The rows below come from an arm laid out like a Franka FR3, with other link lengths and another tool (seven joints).
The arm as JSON. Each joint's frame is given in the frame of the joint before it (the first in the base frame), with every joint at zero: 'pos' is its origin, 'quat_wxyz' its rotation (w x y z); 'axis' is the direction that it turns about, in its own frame. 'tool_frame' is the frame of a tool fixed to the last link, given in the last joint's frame.
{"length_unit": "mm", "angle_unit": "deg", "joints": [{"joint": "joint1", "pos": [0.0, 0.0, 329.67], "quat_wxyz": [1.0, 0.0, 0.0, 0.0], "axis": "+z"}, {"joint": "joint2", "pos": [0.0, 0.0, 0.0], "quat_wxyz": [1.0, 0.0, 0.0, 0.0], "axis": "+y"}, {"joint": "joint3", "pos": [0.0, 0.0, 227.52], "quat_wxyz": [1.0, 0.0, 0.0, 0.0], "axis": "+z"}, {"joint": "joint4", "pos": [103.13, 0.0, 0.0], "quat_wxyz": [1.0, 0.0, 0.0, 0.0], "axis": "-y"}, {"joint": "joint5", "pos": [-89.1, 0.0, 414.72], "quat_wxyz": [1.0, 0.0, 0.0, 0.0], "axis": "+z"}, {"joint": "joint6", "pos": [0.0, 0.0, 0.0], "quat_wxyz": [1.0, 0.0, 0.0, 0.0], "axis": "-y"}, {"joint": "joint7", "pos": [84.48, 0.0, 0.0], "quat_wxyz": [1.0, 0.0, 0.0, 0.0], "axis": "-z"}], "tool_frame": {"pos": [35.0, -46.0, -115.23], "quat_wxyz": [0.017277, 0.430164, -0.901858, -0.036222]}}
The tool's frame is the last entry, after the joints.
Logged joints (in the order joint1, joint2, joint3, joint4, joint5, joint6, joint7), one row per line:
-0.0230 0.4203 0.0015 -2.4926 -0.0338 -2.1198 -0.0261
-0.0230 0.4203 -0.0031 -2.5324 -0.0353 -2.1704 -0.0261
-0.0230 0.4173 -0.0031 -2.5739 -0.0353 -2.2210 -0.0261
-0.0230 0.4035 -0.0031 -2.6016 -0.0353 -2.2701 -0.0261
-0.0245 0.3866 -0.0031 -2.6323 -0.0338 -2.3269 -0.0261
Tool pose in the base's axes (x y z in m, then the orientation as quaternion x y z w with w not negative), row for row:
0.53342 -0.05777 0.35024 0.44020 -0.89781 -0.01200 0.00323
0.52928 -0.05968 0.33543 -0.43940 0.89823 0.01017 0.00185
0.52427 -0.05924 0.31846 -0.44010 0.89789 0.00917 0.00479
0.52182 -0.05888 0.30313 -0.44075 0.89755 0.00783 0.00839
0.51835 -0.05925 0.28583 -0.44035 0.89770 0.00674 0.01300
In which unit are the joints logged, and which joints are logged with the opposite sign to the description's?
The joints are logged in radians. Opposite sign: joint2, joint6.
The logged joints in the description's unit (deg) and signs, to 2 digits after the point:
-1.32 -24.08 0.09 -142.82 -1.94 121.46 -1.50
-1.32 -24.08 -0.18 -145.10 -2.02 124.35 -1.50
-1.32 -23.91 -0.18 -147.47 -2.02 127.25 -1.50
-1.32 -23.12 -0.18 -149.06 -2.02 130.07 -1.50
-1.40 -22.15 -0.18 -150.82 -1.94 133.32 -1.50

